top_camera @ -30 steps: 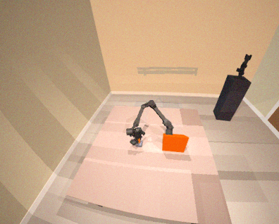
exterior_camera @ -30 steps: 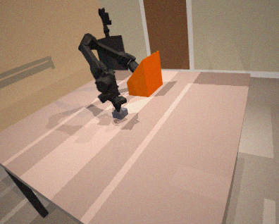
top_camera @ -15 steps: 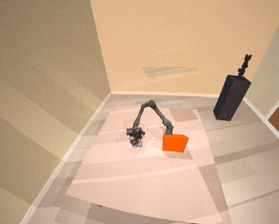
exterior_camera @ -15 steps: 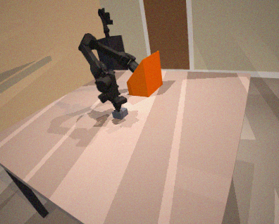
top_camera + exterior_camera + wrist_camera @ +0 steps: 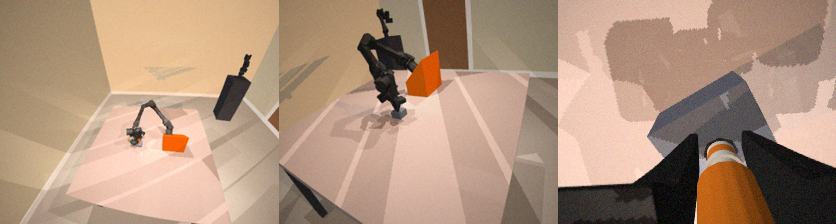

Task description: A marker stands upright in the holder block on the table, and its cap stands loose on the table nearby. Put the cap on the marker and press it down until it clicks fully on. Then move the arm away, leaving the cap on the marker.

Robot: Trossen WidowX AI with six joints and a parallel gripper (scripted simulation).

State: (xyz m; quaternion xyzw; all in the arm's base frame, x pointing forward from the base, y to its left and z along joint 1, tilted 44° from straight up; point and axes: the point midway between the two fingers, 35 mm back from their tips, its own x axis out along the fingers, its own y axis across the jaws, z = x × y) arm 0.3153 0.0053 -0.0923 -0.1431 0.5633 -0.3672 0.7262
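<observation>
Right now my gripper tip is 50 mm below the orange cap and 10 mm past it. From my gripper tip the other things lie so: holder block 20 mm below, 10 mm behind.
</observation>
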